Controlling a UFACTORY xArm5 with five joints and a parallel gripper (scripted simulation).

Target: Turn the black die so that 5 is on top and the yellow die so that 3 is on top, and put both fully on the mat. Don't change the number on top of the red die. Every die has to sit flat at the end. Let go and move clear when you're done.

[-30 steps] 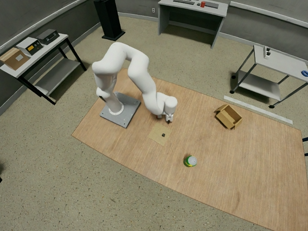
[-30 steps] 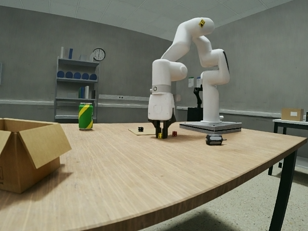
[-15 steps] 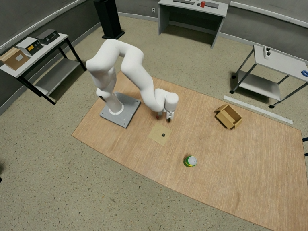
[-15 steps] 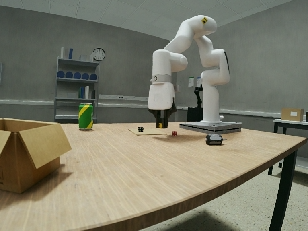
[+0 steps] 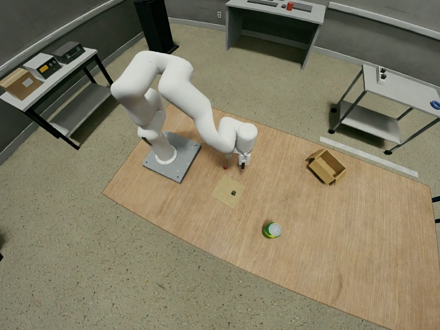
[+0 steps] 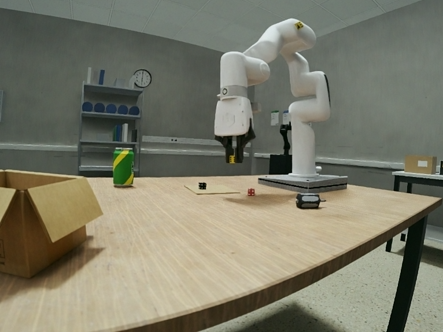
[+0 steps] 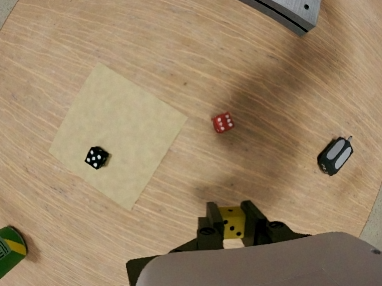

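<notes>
My hand is 14 cm to the left of the tan mat and 12 cm above it. From my hand the other things lie so: yellow die: 1 cm below; then black die: 14 cm to the right, 10 cm below, 3 cm ahead; then red die: 11 cm below, 8 cm behind, 2 cm to the right.
</notes>
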